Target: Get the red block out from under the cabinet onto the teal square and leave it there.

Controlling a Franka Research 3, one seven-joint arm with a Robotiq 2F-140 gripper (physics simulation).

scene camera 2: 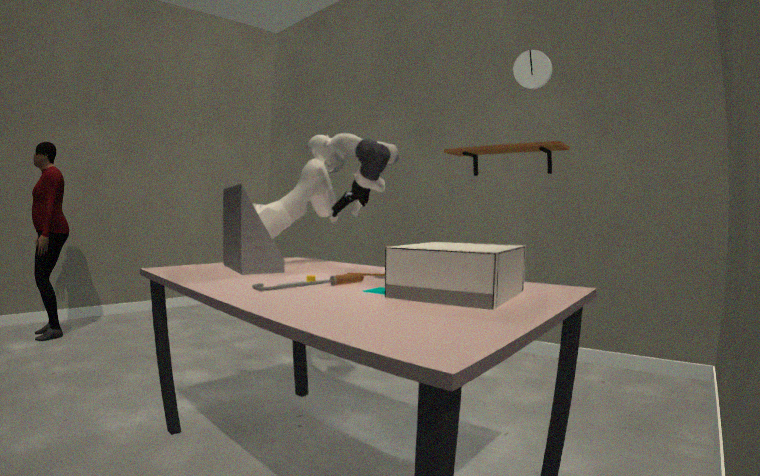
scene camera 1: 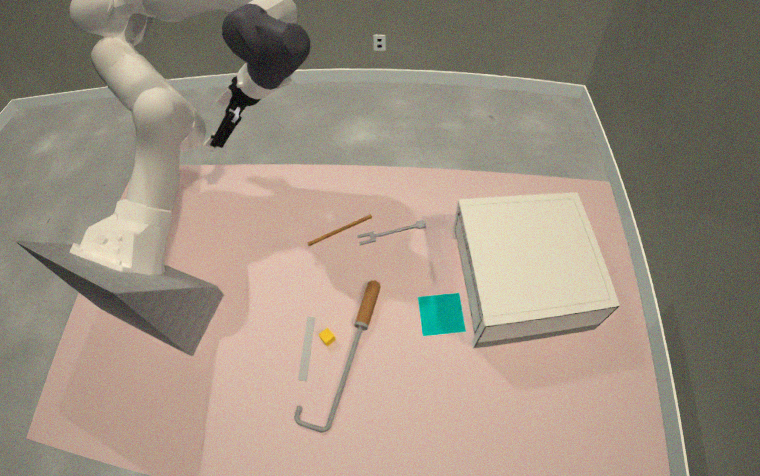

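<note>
The cream cabinet (scene camera 1: 538, 255) (scene camera 2: 440, 270) stands at the right of the table. The red block does not show in either view; the space under the cabinet is hidden. The teal square (scene camera 1: 441, 314) (scene camera 2: 375, 290) lies flat on the table just left of the cabinet in scene camera 1. A hook tool with a brown handle (scene camera 1: 367, 304) (scene camera 2: 348, 278) and a grey bent rod lies left of the teal square. My gripper (scene camera 1: 216, 146) (scene camera 2: 334, 215) is open and empty, high above the back left of the table, away from the cabinet and the tools.
A brown stick (scene camera 1: 339, 229) and a grey forked tool (scene camera 1: 395, 230) lie behind the hook tool. A small yellow block (scene camera 1: 326, 336) (scene camera 2: 310, 278) and a flat grey strip (scene camera 1: 306, 348) lie left of its rod. A person in red (scene camera 2: 49, 201) stands beyond the table.
</note>
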